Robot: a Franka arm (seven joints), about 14 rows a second.
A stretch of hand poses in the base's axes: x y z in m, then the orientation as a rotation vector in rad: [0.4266 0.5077 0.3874 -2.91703 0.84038 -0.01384]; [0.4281 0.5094 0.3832 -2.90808 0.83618 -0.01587]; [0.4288 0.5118 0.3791 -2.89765 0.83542 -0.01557]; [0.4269 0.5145 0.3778 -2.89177 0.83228 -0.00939]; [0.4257 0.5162 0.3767 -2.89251 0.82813 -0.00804]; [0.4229 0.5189 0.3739 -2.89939 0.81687 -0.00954]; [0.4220 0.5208 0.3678 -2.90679 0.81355 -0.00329]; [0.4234 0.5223 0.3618 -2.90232 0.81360 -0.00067]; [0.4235 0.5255 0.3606 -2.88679 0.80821 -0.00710]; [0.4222 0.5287 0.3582 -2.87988 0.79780 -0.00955]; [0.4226 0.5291 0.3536 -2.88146 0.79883 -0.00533]
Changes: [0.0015 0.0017 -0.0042 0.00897 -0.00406 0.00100]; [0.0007 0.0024 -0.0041 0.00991 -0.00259 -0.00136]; [-0.0019 0.0027 -0.0013 0.00739 0.00204 0.00121]; [-0.0012 0.0017 -0.0011 0.00061 0.00056 0.00284]; [-0.0028 0.0027 -0.0028 -0.00385 -0.00050 0.00833]; [-0.0009 0.0019 -0.0061 -0.00493 0.00546 0.00368]; [0.0014 0.0015 -0.0060 0.00461 0.00056 -0.00072]; [0.0001 0.0032 -0.0012 0.01463 -0.00858 0.00039]; [-0.0013 0.0032 -0.0024 0.00853 -0.00450 0.00534]; [0.0004 0.0004 -0.0046 -0.00096 0.00321 -0.00017]
